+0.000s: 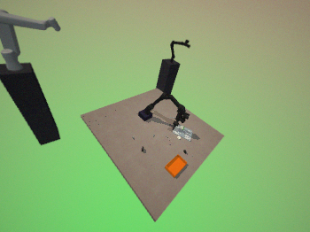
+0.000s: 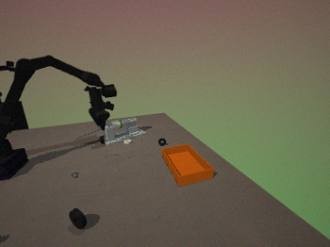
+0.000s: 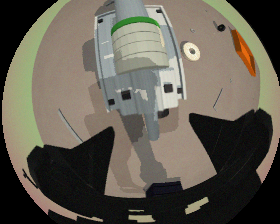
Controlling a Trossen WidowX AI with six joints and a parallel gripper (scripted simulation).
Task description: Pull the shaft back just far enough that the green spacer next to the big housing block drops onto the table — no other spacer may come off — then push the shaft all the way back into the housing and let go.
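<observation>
The grey shaft lies 6 cm ahead of my gripper tip and 3 cm to the left of it. The rest, counted from my gripper tip: pale spacer (14 cm ahead, 8 cm below, 4 cm to the right); then green spacer (9 cm ahead, 5 cm to the left); then orange tray (37 cm ahead, 31 cm to the right, 7 cm below).
</observation>
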